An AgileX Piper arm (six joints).
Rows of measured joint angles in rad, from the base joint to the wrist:
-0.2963 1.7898 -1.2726 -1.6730 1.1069 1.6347
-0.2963 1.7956 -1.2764 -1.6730 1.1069 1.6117
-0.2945 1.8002 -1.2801 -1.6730 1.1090 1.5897
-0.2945 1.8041 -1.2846 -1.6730 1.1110 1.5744
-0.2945 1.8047 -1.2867 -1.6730 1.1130 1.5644
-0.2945 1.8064 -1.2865 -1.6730 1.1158 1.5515
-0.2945 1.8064 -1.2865 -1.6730 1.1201 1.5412
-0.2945 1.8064 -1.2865 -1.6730 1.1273 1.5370
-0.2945 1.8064 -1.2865 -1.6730 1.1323 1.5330
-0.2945 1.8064 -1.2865 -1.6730 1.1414 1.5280
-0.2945 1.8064 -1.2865 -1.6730 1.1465 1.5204
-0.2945 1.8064 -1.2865 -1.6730 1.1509 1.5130
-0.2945 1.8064 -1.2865 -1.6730 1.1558 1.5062
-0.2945 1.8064 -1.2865 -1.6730 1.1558 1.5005
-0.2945 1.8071 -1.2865 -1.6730 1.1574 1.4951
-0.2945 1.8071 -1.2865 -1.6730 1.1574 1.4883
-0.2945 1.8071 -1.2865 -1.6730 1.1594 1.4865
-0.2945 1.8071 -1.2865 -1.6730 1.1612 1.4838
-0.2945 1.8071 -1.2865 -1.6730 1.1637 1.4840
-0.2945 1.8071 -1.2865 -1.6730 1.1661 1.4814
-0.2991 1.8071 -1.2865 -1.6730 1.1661 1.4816
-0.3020 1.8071 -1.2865 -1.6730 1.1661 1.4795
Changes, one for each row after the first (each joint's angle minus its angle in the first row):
0.0000 0.0058 -0.0038 0.0000 0.0000 -0.0230
0.0018 0.0104 -0.0075 0.0000 0.0021 -0.0450
0.0018 0.0143 -0.0120 0.0000 0.0041 -0.0603
0.0018 0.0149 -0.0141 0.0000 0.0061 -0.0703
0.0018 0.0166 -0.0139 0.0000 0.0089 -0.0832
0.0018 0.0166 -0.0139 0.0000 0.0132 -0.0935
0.0018 0.0166 -0.0139 0.0000 0.0204 -0.0977
0.0018 0.0166 -0.0139 0.0000 0.0254 -0.1017
0.0018 0.0166 -0.0139 0.0000 0.0345 -0.1067
0.0018 0.0166 -0.0139 0.0000 0.0396 -0.1143
0.0018 0.0166 -0.0139 0.0000 0.0440 -0.1217
0.0018 0.0166 -0.0139 0.0000 0.0489 -0.1285
0.0018 0.0166 -0.0139 0.0000 0.0489 -0.1342
0.0018 0.0173 -0.0139 0.0000 0.0505 -0.1396
0.0018 0.0173 -0.0139 0.0000 0.0505 -0.1464
0.0018 0.0173 -0.0139 0.0000 0.0525 -0.1482
0.0018 0.0173 -0.0139 0.0000 0.0543 -0.1509
0.0018 0.0173 -0.0139 0.0000 0.0568 -0.1507
0.0018 0.0173 -0.0139 0.0000 0.0592 -0.1533
-0.0028 0.0173 -0.0139 0.0000 0.0592 -0.1531
-0.0057 0.0173 -0.0139 0.0000 0.0592 -0.1552

